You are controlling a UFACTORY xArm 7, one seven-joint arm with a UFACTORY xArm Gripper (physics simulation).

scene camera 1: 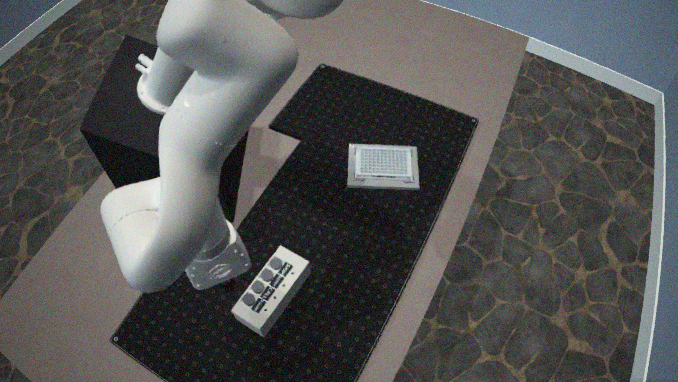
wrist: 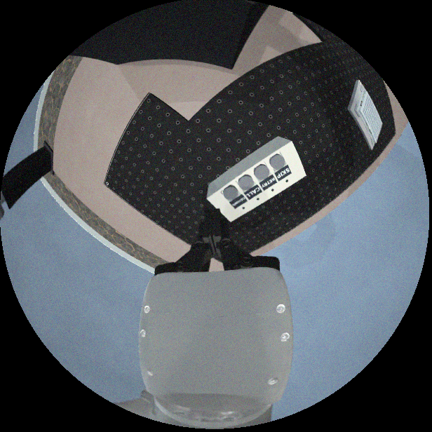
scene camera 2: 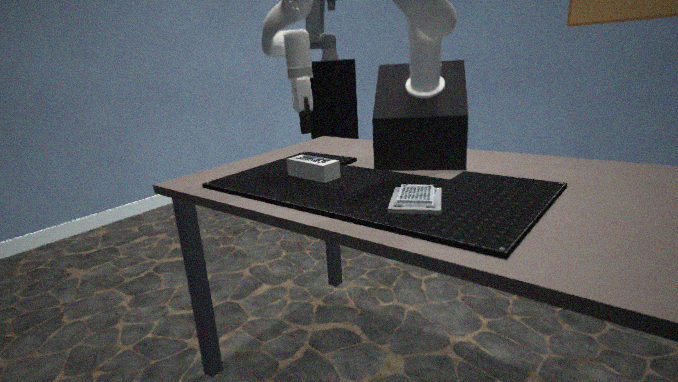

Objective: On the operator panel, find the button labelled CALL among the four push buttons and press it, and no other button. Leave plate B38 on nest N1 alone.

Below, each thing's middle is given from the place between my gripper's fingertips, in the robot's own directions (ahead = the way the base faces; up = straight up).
Right now the operator panel [scene camera 1: 260, 317] is 4 cm ahead of my hand, 5 cm to the left of it and 10 cm below it. Round my hand: plate B38 [scene camera 1: 376, 163]: 11 cm ahead, 44 cm to the left, 11 cm below; then nest N1 [scene camera 1: 367, 183]: 11 cm ahead, 44 cm to the left, 12 cm below.
